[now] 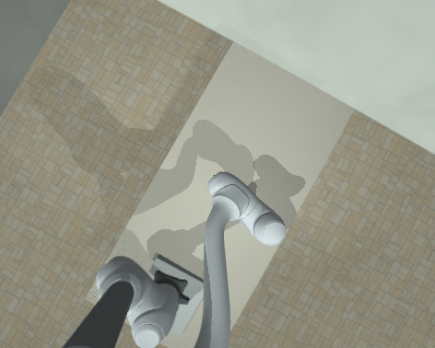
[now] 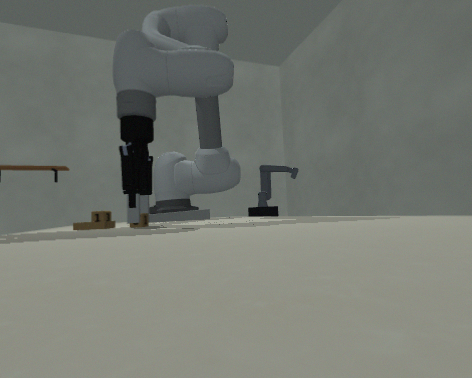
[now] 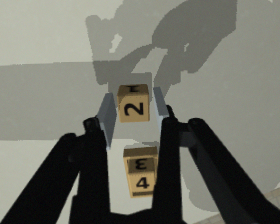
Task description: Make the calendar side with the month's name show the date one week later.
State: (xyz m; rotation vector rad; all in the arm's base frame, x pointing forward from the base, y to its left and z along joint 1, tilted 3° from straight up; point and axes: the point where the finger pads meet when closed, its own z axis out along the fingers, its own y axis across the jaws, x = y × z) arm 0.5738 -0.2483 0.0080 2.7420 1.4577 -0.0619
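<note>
Now: the wooden cube 3 cm below my hand. Also, from my hand: tray (9 cm to the right, 7 cm behind, 3 cm below).
</note>
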